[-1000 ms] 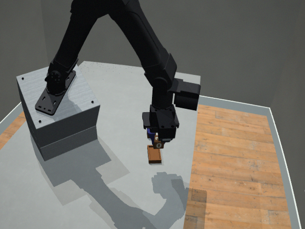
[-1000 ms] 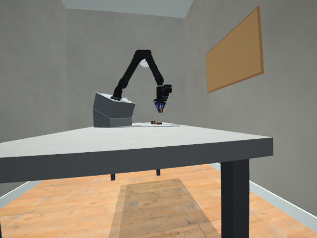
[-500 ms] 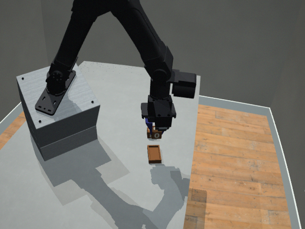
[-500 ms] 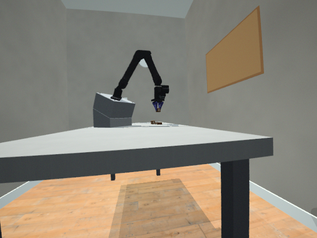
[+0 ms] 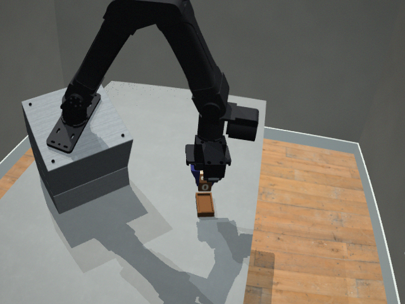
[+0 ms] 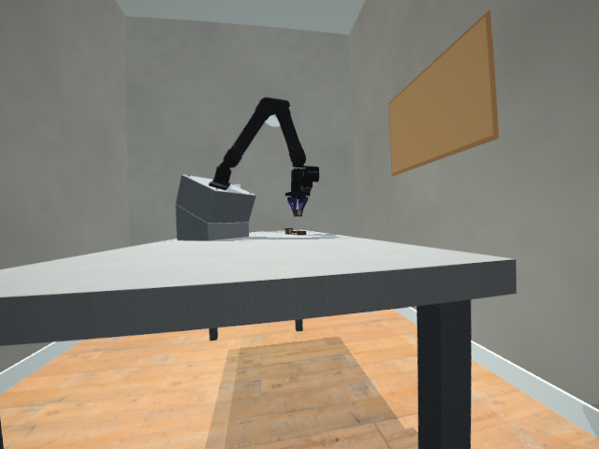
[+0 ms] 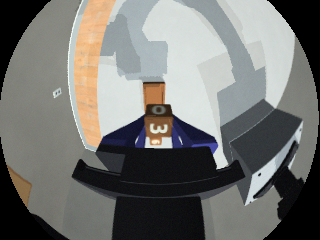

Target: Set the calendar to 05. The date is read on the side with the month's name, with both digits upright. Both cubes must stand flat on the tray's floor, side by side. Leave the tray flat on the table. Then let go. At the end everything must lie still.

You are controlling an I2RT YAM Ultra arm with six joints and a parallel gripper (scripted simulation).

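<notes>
My hand is 9 cm above the brown tray and 2 cm to the right of it. From my hand the other things lie so: brown wooden cube (right at my hand).
</notes>
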